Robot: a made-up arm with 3 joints. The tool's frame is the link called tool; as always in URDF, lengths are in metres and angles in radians. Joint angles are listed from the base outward. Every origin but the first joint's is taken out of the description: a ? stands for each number. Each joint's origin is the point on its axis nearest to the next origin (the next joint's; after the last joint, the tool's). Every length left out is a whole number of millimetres.
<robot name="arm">
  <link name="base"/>
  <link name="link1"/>
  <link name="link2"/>
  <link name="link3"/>
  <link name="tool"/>
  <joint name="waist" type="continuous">
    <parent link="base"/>
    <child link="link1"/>
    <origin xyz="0 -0.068 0.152" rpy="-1.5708 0 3.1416"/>
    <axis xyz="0 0 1"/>
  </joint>
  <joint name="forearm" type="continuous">
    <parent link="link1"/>
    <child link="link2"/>
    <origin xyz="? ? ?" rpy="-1.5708 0 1.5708"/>
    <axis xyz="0 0 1"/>
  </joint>
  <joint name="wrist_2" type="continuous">
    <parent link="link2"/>
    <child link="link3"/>
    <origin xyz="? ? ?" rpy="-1.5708 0 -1.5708"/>
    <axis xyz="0 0 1"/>
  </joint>
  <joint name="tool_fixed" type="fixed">
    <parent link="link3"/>
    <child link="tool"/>
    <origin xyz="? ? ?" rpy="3.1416 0 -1.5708"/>
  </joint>
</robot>
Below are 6 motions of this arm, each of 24 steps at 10 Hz.
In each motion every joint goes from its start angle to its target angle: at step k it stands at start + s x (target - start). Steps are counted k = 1, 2, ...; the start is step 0. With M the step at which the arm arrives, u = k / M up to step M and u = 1 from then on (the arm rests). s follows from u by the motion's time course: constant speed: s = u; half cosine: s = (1 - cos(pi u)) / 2; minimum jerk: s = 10 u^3 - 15 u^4 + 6 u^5.
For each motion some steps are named. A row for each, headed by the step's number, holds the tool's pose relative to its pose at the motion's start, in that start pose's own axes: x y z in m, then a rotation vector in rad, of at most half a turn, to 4 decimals.
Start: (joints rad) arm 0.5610 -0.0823 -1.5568
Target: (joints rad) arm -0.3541 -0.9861 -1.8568
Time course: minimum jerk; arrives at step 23
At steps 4, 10, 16, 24:
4: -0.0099 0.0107 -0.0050 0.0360 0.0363 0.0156
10: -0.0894 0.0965 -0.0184 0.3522 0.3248 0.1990
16: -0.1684 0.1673 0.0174 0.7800 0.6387 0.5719
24: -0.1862 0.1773 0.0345 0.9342 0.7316 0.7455

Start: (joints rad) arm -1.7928 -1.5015 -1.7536
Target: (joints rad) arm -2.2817 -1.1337 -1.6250
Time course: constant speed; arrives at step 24
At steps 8, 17, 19, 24:
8: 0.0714 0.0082 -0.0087 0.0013 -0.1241 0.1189
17: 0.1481 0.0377 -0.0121 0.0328 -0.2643 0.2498
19: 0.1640 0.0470 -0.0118 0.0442 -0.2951 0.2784
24: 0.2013 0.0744 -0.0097 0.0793 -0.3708 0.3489

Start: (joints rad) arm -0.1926 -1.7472 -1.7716
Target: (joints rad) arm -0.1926 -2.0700 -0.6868
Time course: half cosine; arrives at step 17
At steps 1, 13, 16, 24:
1: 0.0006 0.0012 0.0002 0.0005 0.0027 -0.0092
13: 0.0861 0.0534 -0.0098 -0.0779 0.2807 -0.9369
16: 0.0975 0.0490 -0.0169 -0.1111 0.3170 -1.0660
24: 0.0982 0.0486 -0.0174 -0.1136 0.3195 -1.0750

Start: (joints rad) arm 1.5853 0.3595 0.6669
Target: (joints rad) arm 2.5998 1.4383 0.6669
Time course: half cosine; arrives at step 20
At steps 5, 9, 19, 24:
5: -0.0135 0.0563 0.0872 0.2072 -0.0083 0.0631
9: -0.0757 0.1080 0.2623 0.5743 -0.0052 0.2390
19: -0.2917 -0.0202 0.5440 1.1749 0.0860 0.8231
24: -0.2940 -0.0230 0.5459 1.1796 0.0876 0.8308

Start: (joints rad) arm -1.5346 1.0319 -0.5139
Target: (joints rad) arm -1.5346 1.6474 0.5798
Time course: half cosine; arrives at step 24
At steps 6, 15, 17, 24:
6: 0.0330 0.0353 0.0145 0.0819 -0.0379 -0.1601
15: 0.1618 0.1137 0.1133 0.4317 -0.0590 -0.7445
17: 0.1869 0.1179 0.1388 0.5098 -0.0378 -0.8612
24: 0.2273 0.1155 0.1831 0.6461 0.0213 -1.0575

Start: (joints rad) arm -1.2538 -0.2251 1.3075
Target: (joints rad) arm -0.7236 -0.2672 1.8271
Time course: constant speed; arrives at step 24
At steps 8, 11, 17, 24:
8: 0.0616 0.0696 0.0802 0.1672 -0.0441 -0.2134
11: 0.0852 0.0899 0.1147 0.2319 -0.0532 -0.2936
17: 0.1324 0.1199 0.1894 0.3644 -0.0588 -0.4532
24: 0.1859 0.1358 0.2831 0.5228 -0.0436 -0.6370

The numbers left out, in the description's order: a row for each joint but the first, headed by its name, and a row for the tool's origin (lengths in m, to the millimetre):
forearm: -0.329 0.096 0
wrist_2: 0.243 0.066 0
tool: -0.132 0.116 0

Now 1 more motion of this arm.
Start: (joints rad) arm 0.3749 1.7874 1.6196
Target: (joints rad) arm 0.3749 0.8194 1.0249
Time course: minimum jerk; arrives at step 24
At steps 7, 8, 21, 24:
7: 0.0262 -0.0092 -0.0249 0.0005 -0.1474 0.0904
8: 0.0374 -0.0129 -0.0337 -0.0028 -0.2033 0.1244
21: 0.2421 -0.0716 -0.0879 -0.2330 -0.9368 0.5397
24: 0.2470 -0.0730 -0.0873 -0.2414 -0.9513 0.5470

